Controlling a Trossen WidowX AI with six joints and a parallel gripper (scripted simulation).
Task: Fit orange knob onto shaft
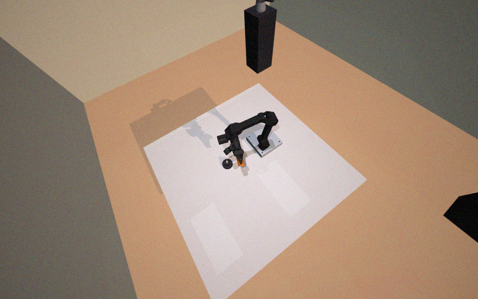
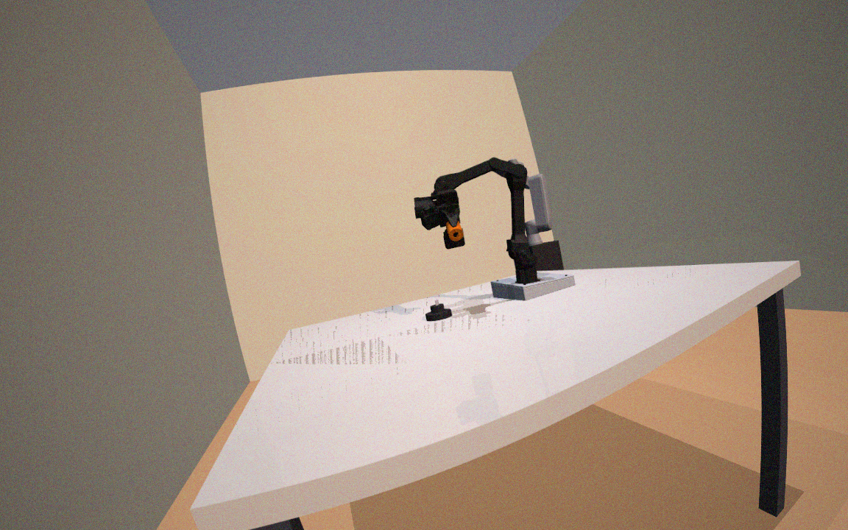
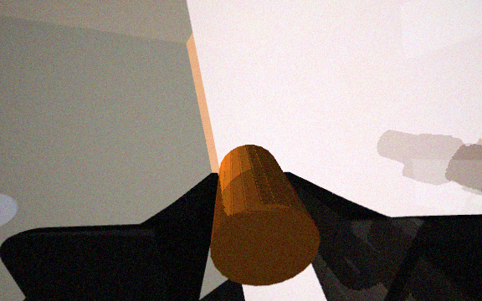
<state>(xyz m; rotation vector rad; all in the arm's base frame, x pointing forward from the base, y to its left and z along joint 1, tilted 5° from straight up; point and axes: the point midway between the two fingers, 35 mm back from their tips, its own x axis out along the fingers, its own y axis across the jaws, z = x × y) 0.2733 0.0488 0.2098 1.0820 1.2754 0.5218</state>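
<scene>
My gripper tip is now 10 mm past the orange knob, 30 mm to the left of it and 20 mm below it. From my gripper tip the other things lie so: dark round pedestal (40 mm ahead, 160 mm to the right, 220 mm below).
</scene>
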